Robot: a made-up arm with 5 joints. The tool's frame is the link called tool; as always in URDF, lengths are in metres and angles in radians. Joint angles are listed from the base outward.
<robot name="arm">
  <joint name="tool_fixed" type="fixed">
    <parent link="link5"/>
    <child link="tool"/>
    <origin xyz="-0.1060 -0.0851 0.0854" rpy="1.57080 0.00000 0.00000"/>
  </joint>
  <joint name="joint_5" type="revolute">
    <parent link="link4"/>
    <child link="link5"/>
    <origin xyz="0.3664 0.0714 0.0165" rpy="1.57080 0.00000 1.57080"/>
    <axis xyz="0 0 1"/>
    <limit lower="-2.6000" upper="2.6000"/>
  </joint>
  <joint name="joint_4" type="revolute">
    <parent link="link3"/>
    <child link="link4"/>
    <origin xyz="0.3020 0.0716 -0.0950" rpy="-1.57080 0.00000 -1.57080"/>
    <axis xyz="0 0 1"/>
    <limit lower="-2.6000" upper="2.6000"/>
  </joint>
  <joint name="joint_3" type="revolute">
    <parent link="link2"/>
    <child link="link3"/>
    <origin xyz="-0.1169 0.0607 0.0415" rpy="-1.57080 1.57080 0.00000"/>
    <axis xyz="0 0 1"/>
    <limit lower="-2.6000" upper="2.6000"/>
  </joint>
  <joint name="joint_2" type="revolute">
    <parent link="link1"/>
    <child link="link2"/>
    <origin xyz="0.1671 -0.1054 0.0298" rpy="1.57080 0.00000 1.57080"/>
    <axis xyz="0 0 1"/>
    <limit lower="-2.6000" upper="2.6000"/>
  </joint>
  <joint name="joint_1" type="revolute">
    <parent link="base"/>
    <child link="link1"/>
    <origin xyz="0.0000 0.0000 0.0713" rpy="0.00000 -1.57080 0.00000"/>
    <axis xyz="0 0 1"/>
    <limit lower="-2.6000" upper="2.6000"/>
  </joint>
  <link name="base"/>
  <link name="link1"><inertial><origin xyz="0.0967 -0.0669 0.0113"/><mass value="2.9"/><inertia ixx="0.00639" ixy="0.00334" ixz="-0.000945" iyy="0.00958" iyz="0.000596" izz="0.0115"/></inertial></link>
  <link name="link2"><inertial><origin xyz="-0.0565 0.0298 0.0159"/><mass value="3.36"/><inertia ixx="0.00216" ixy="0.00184" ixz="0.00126" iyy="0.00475" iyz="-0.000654" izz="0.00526"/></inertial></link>
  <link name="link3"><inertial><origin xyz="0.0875 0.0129 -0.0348"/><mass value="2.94"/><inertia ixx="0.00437" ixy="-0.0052" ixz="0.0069" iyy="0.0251" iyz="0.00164" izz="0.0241"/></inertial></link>
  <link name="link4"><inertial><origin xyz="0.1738 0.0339 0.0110"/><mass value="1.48"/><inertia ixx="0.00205" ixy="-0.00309" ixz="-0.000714" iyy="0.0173" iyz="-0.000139" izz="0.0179"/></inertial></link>
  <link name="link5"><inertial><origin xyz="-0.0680 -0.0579 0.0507"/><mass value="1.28"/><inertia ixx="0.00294" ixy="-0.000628" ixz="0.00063" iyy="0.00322" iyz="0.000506" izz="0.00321"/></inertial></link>
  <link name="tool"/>
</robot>
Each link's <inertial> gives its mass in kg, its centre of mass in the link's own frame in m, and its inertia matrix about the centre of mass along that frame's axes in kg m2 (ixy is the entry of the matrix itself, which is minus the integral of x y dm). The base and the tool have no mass. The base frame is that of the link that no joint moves.
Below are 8 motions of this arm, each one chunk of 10 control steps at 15 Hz.
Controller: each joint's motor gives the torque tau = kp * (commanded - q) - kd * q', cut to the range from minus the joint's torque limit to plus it. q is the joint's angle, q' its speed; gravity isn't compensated. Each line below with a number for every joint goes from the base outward.
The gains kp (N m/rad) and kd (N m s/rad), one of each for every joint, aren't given. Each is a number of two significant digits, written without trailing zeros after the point. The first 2 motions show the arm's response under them.
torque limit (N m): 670 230 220 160 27
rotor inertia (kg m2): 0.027 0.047 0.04 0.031 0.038
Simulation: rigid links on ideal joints. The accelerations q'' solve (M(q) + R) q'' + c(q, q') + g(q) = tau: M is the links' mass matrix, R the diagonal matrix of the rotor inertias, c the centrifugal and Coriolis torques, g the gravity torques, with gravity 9.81 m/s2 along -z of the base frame. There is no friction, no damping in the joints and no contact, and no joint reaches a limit. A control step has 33 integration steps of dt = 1/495 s. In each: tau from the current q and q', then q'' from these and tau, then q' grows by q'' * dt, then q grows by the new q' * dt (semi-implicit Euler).
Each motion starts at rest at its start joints. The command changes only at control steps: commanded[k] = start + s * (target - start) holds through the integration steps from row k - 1 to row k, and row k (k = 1, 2, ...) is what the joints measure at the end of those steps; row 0 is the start. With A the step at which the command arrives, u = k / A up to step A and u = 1 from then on. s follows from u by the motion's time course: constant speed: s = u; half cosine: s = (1 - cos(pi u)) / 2; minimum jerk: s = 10 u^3 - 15 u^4 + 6 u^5; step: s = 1 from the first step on.
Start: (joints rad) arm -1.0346 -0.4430 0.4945 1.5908 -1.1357
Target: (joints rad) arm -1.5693 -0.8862 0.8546 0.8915 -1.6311
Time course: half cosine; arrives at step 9
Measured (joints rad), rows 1 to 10:
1: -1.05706 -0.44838 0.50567 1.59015 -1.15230
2: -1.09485 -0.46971 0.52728 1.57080 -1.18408
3: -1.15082 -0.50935 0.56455 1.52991 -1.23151
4: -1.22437 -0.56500 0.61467 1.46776 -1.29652
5: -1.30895 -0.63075 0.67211 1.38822 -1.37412
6: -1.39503 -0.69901 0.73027 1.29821 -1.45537
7: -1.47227 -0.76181 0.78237 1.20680 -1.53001
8: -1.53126 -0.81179 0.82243 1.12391 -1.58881
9: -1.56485 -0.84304 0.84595 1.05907 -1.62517
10: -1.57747 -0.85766 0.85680 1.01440 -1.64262
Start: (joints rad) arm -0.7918 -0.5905 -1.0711 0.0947 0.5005
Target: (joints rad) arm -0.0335 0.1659 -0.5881 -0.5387 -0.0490
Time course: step
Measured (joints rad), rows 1 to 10:
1: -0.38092 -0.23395 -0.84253 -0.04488 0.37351
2: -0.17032 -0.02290 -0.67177 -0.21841 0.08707
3: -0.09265 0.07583 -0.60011 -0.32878 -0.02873
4: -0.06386 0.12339 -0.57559 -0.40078 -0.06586
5: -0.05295 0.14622 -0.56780 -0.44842 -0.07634
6: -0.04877 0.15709 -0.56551 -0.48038 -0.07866
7: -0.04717 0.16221 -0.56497 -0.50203 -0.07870
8: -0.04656 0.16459 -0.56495 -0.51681 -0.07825
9: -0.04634 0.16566 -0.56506 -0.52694 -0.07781
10: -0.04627 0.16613 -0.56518 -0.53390 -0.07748
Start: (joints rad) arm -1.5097 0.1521 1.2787 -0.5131 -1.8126
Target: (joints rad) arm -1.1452 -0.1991 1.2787 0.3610 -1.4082
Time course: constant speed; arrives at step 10
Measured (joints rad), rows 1 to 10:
1: -1.49944 0.13584 1.28641 -0.48837 -1.79884
2: -1.47352 0.10992 1.29074 -0.44493 -1.77212
3: -1.44092 0.07931 1.29323 -0.38812 -1.73865
4: -1.40635 0.04655 1.29414 -0.32148 -1.70273
5: -1.37128 0.01280 1.29403 -0.24785 -1.66591
6: -1.33605 -0.02145 1.29342 -0.16935 -1.62863
7: -1.30071 -0.05598 1.29262 -0.08756 -1.59100
8: -1.26531 -0.09069 1.29170 -0.00355 -1.55304
9: -1.22988 -0.12552 1.29070 0.08188 -1.51474
10: -1.19445 -0.16043 1.28959 0.16820 -1.47610

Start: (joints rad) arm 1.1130 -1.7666 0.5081 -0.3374 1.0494
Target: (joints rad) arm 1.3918 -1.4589 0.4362 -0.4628 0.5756
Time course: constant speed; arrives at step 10
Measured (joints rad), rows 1 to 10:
1: 1.13212 -1.75860 0.50664 -0.35068 1.02013
2: 1.15648 -1.73940 0.50183 -0.36482 0.97752
3: 1.18305 -1.71445 0.49525 -0.37851 0.93177
4: 1.21055 -1.68667 0.48796 -0.39191 0.88467
5: 1.23844 -1.65748 0.48037 -0.40509 0.83703
6: 1.26650 -1.62761 0.47263 -0.41812 0.78926
7: 1.29463 -1.59739 0.46482 -0.43100 0.74155
8: 1.32280 -1.56701 0.45697 -0.44375 0.69400
9: 1.35097 -1.53654 0.44908 -0.45638 0.64666
10: 1.37915 -1.50603 0.44118 -0.46889 0.59956

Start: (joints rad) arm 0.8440 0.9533 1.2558 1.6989 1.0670
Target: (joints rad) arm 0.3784 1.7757 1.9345 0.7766 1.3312
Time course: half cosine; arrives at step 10
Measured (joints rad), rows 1 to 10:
1: 0.83913 0.97371 1.25667 1.68379 1.06207
2: 0.81914 1.01598 1.28259 1.65062 1.06299
3: 0.78084 1.08183 1.33560 1.59706 1.07856
4: 0.72747 1.17216 1.41133 1.52080 1.10504
5: 0.66421 1.28171 1.50284 1.42439 1.13864
6: 0.59694 1.40076 1.60150 1.31438 1.17609
7: 0.53177 1.51759 1.69779 1.19969 1.21400
8: 0.47470 1.62061 1.78231 1.09009 1.24883
9: 0.43124 1.69987 1.84676 0.99506 1.27717
10: 0.40589 1.74808 1.88469 0.92284 1.29616

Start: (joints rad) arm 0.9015 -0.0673 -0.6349 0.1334 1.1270
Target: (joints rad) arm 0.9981 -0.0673 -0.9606 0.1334 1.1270
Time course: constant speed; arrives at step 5
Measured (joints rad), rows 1 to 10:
1: 0.91662 -0.06599 -0.66633 0.13263 1.13084
2: 0.93489 -0.06501 -0.71749 0.13148 1.13234
3: 0.95432 -0.06444 -0.77672 0.13060 1.13276
4: 0.97430 -0.06412 -0.83895 0.13007 1.13295
5: 0.99454 -0.06394 -0.90232 0.12984 1.13312
6: 1.00345 -0.06379 -0.93182 0.12913 1.13205
7: 1.00745 -0.06376 -0.94306 0.12920 1.13230
8: 1.00922 -0.06376 -0.94733 0.12950 1.13284
9: 1.01000 -0.06377 -0.94897 0.12979 1.13325
10: 1.01033 -0.06377 -0.94960 0.13002 1.13350

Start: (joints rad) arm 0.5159 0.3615 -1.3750 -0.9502 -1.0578
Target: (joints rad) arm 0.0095 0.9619 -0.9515 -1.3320 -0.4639
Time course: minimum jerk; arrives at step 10
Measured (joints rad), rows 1 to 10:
1: 0.51398 0.36012 -1.36088 -0.95577 -1.06166
2: 0.49924 0.37315 -1.34186 -0.96545 -1.05447
3: 0.46175 0.41092 -1.30990 -0.98295 -1.02316
4: 0.39923 0.47680 -1.26031 -1.01276 -0.96314
5: 0.31702 0.56615 -1.19575 -1.05572 -0.87791
6: 0.22611 0.66771 -1.12360 -1.10911 -0.77858
7: 0.13989 0.76667 -1.05373 -1.16722 -0.68087
8: 0.07055 0.84890 -0.99620 -1.22273 -0.59997
9: 0.02546 0.90525 -0.95805 -1.26876 -0.54502
10: 0.00356 0.93571 -0.93954 -1.30161 -0.51545

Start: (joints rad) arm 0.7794 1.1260 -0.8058 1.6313 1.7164
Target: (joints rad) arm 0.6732 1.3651 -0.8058 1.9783 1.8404
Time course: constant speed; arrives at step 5
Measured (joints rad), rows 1 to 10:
1: 0.76817 1.15405 -0.80557 1.65370 1.73608
2: 0.75097 1.19276 -0.80638 1.68958 1.76103
3: 0.73119 1.23597 -0.80665 1.73549 1.78610
4: 0.71034 1.28132 -0.80653 1.78853 1.81114
5: 0.68903 1.32772 -0.80621 1.84649 1.83607
6: 0.67986 1.35124 -0.80644 1.88649 1.85106
7: 0.67600 1.36254 -0.80575 1.91482 1.85788
8: 0.67428 1.36804 -0.80517 1.93458 1.86075
9: 0.67346 1.37081 -0.80489 1.94819 1.86183
10: 0.67303 1.37224 -0.80482 1.95750 1.86212

